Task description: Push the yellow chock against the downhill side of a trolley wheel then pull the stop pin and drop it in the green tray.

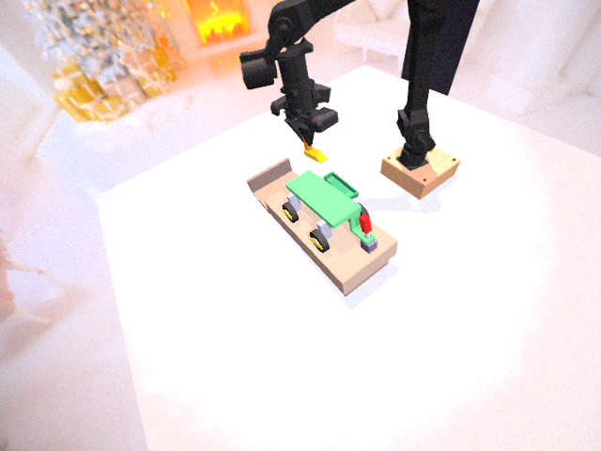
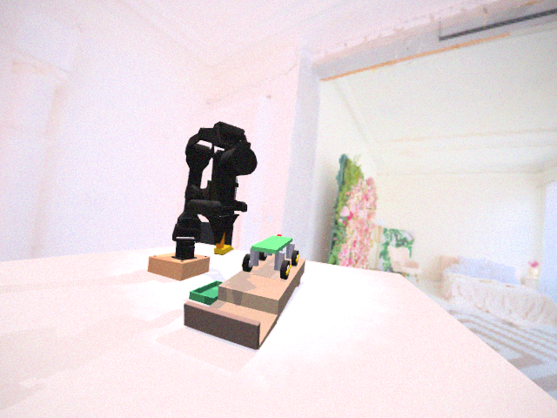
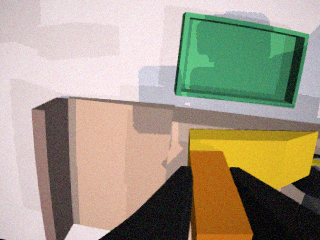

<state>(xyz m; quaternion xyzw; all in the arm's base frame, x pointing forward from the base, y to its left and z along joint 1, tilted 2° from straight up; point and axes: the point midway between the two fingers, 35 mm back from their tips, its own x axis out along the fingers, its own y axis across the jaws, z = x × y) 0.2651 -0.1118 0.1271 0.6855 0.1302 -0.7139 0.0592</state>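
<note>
Right now my gripper tip is 29 cm to the right of the red-headed stop pin, 2 cm short of it and 2 cm above it. From my gripper tip the other things lie so: end wall (13 cm below, 10 cm ahead, 9 cm to the right); trolley (18 cm to the left, 6 cm ahead, 4 cm below); yellow chock (2 cm to the left).
</note>
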